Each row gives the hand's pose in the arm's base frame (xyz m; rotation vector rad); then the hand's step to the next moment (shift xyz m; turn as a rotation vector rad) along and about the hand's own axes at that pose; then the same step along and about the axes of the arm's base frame.
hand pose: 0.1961 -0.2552 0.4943 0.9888 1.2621 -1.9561
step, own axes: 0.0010 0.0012 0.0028 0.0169 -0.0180 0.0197
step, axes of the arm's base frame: -0.0003 -0.0031 -0.0007 -0.0287 -0.0132 -0.0002
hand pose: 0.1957 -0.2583 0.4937 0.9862 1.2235 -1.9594
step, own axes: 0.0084 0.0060 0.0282 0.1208 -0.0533 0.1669
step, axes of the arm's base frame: -0.0071 -0.0291 -0.0016 -0.1514 -0.1468 -0.0285
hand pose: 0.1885 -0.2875 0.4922 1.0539 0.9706 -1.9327
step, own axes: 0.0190 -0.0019 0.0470 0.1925 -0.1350 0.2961
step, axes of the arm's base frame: -0.0254 -0.0439 0.0017 -0.2940 -0.2369 -0.0203
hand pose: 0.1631 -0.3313 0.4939 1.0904 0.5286 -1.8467
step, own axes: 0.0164 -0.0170 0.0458 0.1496 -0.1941 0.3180
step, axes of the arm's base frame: -0.0394 -0.0321 0.0085 -0.3462 -0.2020 0.0230
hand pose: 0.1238 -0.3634 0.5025 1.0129 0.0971 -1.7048
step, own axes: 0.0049 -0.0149 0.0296 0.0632 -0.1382 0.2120
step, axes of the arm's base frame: -0.0293 -0.0133 0.0094 -0.2366 -0.1037 0.0358
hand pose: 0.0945 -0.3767 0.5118 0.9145 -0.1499 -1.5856
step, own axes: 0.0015 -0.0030 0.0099 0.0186 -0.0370 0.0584
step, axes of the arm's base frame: -0.0084 -0.0044 0.0043 -0.0643 -0.0299 0.0099
